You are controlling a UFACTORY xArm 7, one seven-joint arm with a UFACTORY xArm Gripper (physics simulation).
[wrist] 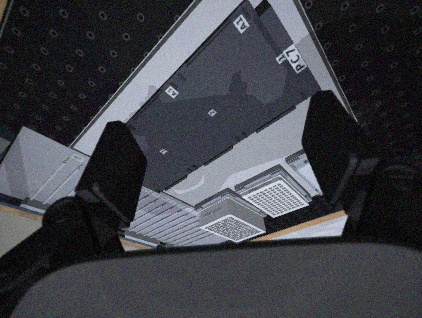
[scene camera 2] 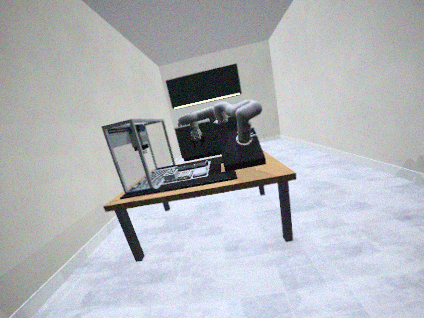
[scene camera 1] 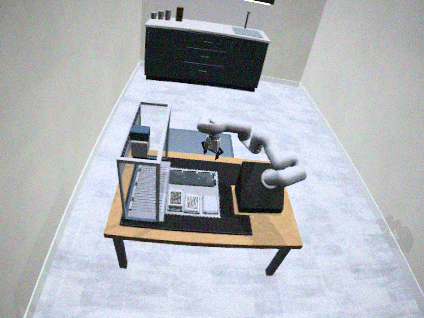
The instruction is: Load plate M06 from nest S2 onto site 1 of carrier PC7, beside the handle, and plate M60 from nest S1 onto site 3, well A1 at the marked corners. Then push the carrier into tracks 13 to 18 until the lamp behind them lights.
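Frame: origin at the arm's base, x ahead, y left, z up, level; metres.
Seen in the pictures: gripper, fingertip midpoint: (wrist: 217, 130) (scene camera 2: 199, 146) (scene camera 1: 210, 156); arm's base at its link origin: (scene camera 2: 244, 139) (scene camera 1: 270, 178).
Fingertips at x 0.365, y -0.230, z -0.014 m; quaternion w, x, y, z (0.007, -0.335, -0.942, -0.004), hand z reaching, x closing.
Observation:
Offsets run from my fingertips to a thing's middle. "*": to the spot under its first point.
Carrier PC7 @[dx +0.118, dy +0.063, dz -0.144 m] (wrist: 192, 132) (scene camera 1: 192, 178) is a dark grey plate lying on a light tray, its sites 1, 2 and 3 bare. The PC7 label is by site 1, and A1 marks show along one long edge. A taller gridded plate @[dx +0.245, dy +0.283, dz -0.126 m] (wrist: 232, 227) (scene camera 1: 175, 197) and a lower gridded plate @[dx +0.139, dy +0.300, dz -0.140 m] (wrist: 276, 199) (scene camera 1: 192, 203) sit in nests beside the carrier; their names and nest labels are unreadable. My gripper (wrist: 217, 130) (scene camera 1: 211, 152) (scene camera 2: 196, 137) is open and empty, high above the carrier side of the table. The lamp cannot be made out.
Slatted tracks (scene camera 1: 145, 192) (wrist: 165, 215) lie left of the carrier, inside a tall open frame (scene camera 1: 159, 192) (scene camera 2: 148, 166) with a hanging blue-topped unit @[* dx +0.461, dy +0.176, dz +0.250 m] (scene camera 1: 140, 140). A pale flat piece @[dx +0.023, dy +0.305, dz -0.140 m] (scene camera 1: 210, 204) sits right of the gridded plates. The arm's black base block (scene camera 1: 257, 192) stands at right.

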